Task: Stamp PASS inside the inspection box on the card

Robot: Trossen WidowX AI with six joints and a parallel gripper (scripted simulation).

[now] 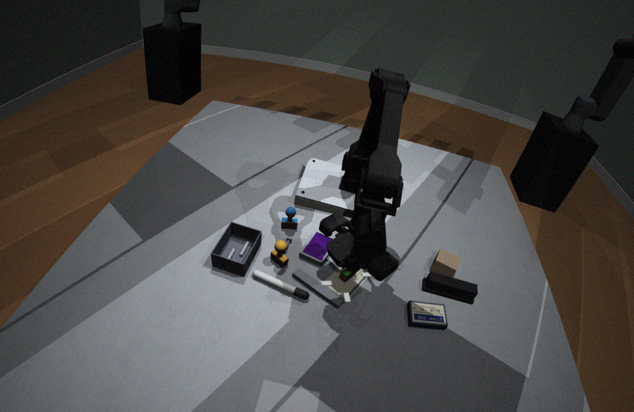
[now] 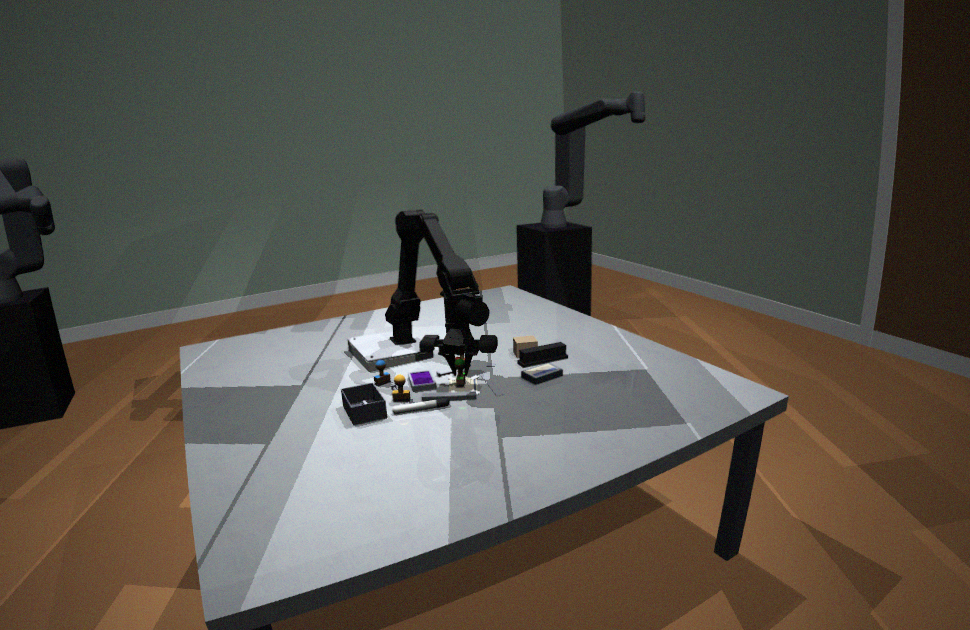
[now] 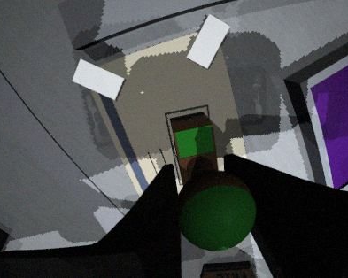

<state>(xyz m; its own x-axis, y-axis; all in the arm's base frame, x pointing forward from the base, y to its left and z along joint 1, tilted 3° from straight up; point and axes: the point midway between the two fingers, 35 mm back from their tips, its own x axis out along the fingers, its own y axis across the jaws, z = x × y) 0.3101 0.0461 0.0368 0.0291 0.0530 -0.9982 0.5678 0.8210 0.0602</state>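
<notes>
Now: the green-topped stamp right at my gripper tip. The rest, counted from my gripper tip: grey bar 60 mm ahead, 60 mm to the right, 20 mm below; cream card 10 mm ahead, 30 mm below; purple ink pad 60 mm behind, 80 mm to the right, 20 mm below.
</notes>
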